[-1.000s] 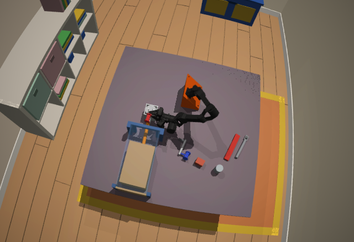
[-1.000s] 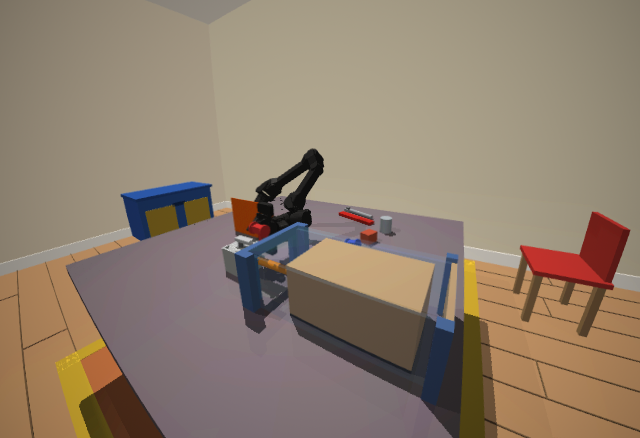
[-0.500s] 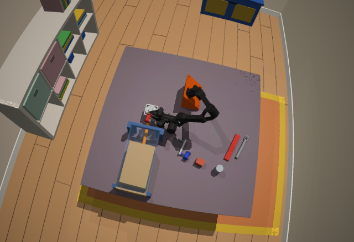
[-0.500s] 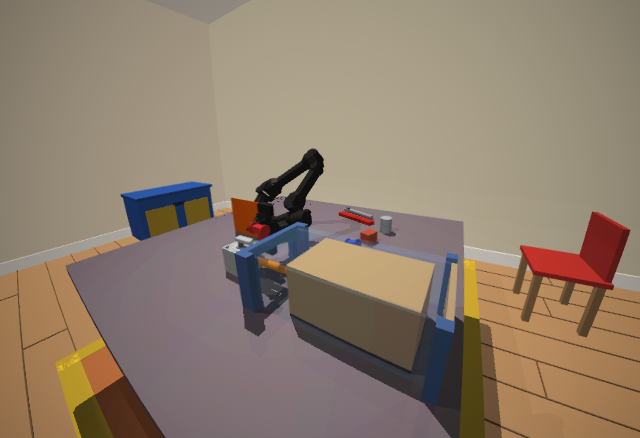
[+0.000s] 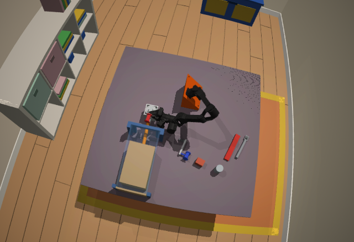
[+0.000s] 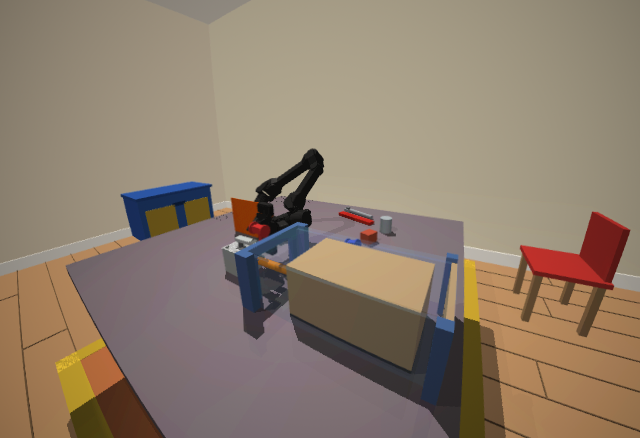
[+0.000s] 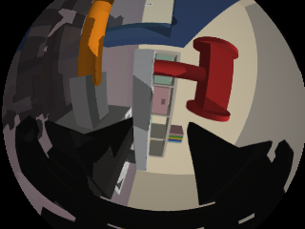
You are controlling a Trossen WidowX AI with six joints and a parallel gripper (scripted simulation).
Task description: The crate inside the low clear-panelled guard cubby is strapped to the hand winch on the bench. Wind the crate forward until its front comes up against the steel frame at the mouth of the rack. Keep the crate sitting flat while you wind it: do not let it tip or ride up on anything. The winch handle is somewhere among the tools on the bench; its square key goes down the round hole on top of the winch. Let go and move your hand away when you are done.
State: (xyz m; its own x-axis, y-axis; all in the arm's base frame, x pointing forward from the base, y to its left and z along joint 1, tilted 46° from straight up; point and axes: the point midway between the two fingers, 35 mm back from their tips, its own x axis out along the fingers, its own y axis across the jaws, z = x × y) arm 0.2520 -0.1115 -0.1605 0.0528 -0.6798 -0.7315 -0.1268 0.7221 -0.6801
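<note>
Now: gripper tip 1 cm short of the winch handle, 1 cm to the right of it and 1 cm above it. Also, from my gripper tip: blue frame (11 cm ahead, 2 cm to the left, 3 cm below); then grey winch (6 cm behind, 1 cm to the right, 10 cm below); then red grip (5 cm ahead, 1 cm to the left, 2 cm above).
</note>
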